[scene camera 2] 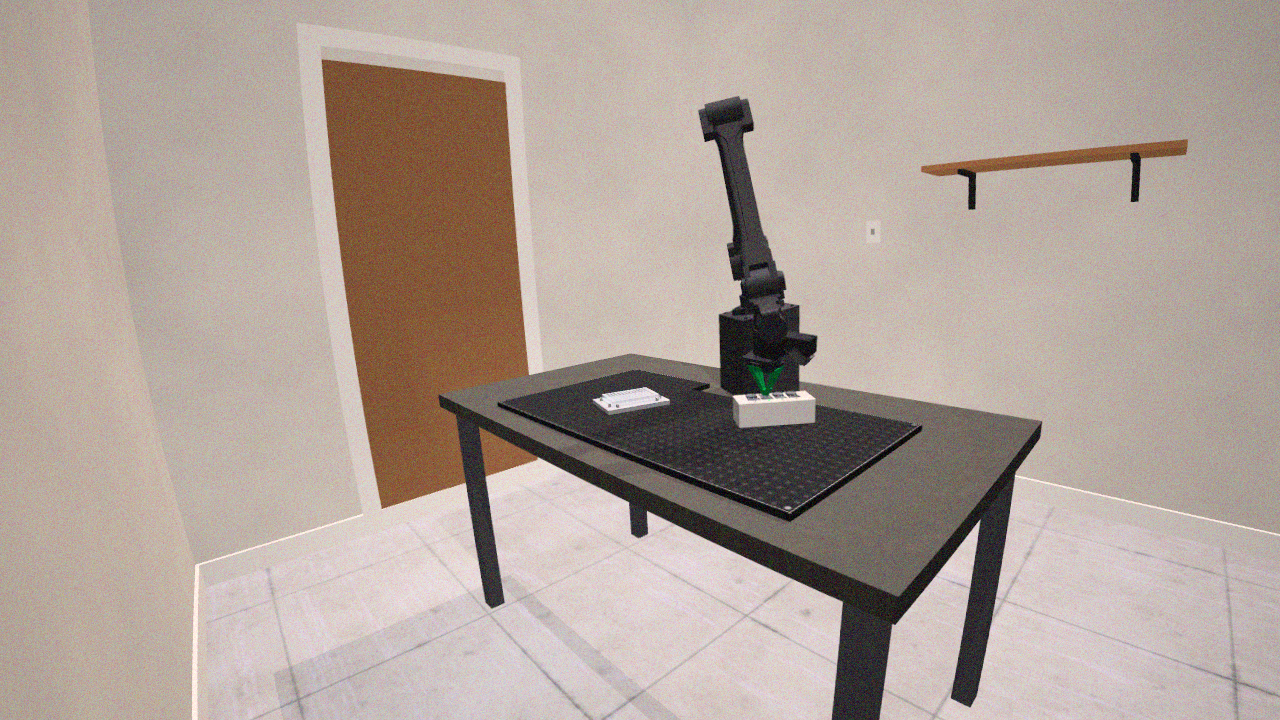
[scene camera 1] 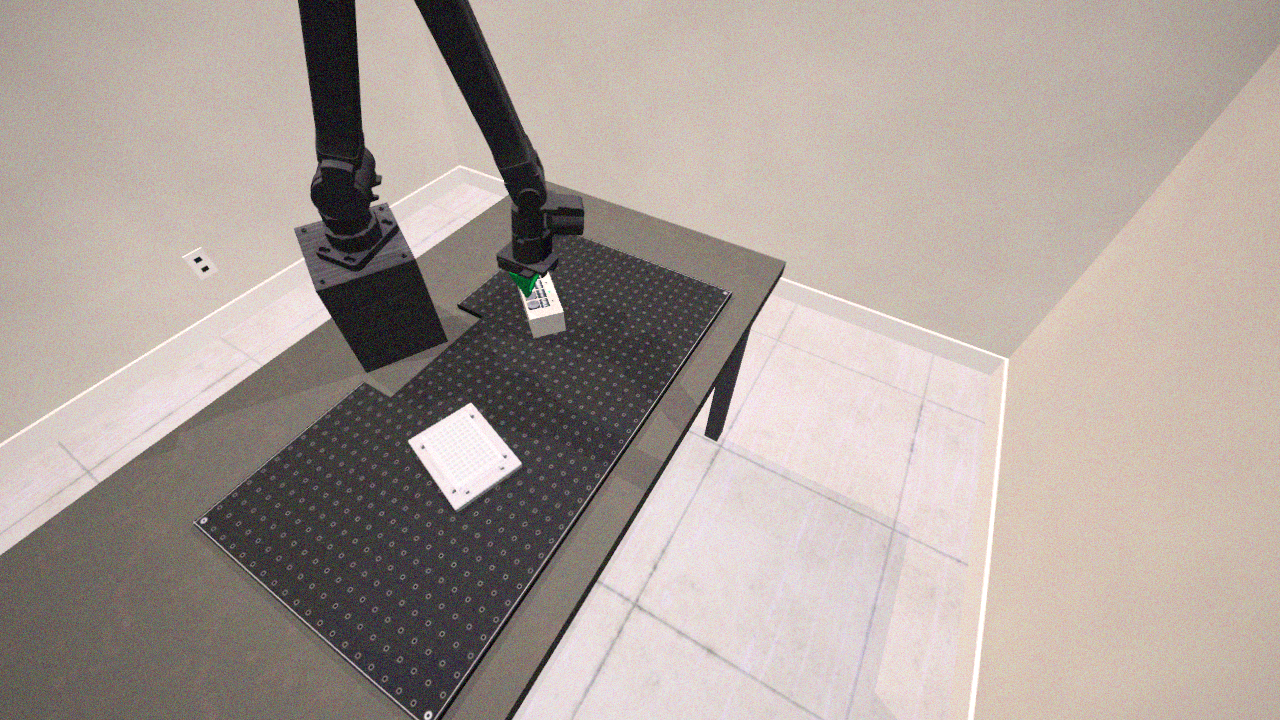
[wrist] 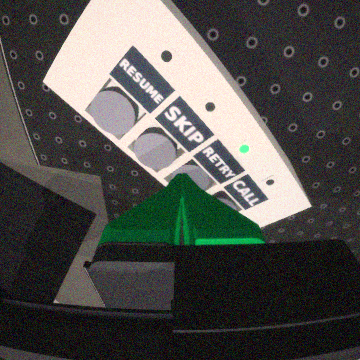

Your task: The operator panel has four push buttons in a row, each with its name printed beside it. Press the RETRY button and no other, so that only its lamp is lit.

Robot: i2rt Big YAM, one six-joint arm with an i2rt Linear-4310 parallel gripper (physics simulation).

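Places are measured from the arm's base along level axes (x ahead, y left, z up), in centimetres.
Where they show: gripper, fingertip midpoint: (scene camera 2: 765,395) (scene camera 1: 528,296) (wrist: 181,181); arm's base, link origin: (scene camera 1: 359,242).
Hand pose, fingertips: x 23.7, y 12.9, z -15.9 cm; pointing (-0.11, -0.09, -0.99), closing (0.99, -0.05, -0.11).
Observation:
Things, the pixels of their top centre, and the offset from my fingertips. Level surfaces: height alone.
- white operator panel, top centre: (wrist: 196,152) (scene camera 1: 537,288) (scene camera 2: 773,396) dx +1.0, dy +2.4, dz +0.4 cm
- RETRY, top centre: (wrist: 243,148) dx +3.5, dy +2.6, dz +0.1 cm
- RESUME, top centre: (wrist: 166,55) dx -0.3, dy +7.2, dz +0.1 cm
- SKIP, top centre: (wrist: 209,106) dx +1.6, dy +4.9, dz +0.1 cm
- CALL, top centre: (wrist: 269,181) dx +5.5, dy +0.3, dz +0.1 cm
- RETRY button, top centre: (wrist: 189,179) dx +0.5, dy +0.1, dz -0.1 cm
- CALL button, top centre: (wrist: 217,209) (scene camera 1: 533,304) dx +2.5, dy -2.2, dz +0.4 cm
- white square plate, top centre: (scene camera 1: 461,447) (scene camera 2: 630,394) dx +5.5, dy -34.4, dz -2.6 cm
- black perforated mat, surface height: dz -5.2 cm
- table, surface height: dz -6.5 cm
The white operator panel (scene camera 1: 547,324) (scene camera 2: 775,411) (wrist: 75,60) stands on the perforated mat. In the wrist view its labels read RESUME, SKIP, RETRY and CALL, each beside a round grey button. The lamp beside RETRY (wrist: 244,149) is lit green; the lamps beside RESUME (wrist: 166,56), SKIP (wrist: 210,106) and CALL (wrist: 270,182) are dark. My gripper (scene camera 1: 529,293) (scene camera 2: 766,392) (wrist: 181,181) is shut and empty, its green fingertips at the RETRY button (wrist: 195,175), covering part of it. The CALL button (wrist: 226,200) is partly hidden behind the fingers. Whether the tips touch the button I cannot tell.
A white square plate (scene camera 1: 465,456) (scene camera 2: 631,400) lies on the black perforated mat (scene camera 1: 358,537) (scene camera 2: 716,456). The arm's black base block (scene camera 1: 380,313) (scene camera 2: 735,349) stands beside the mat on the table (scene camera 1: 107,573) (scene camera 2: 966,447).

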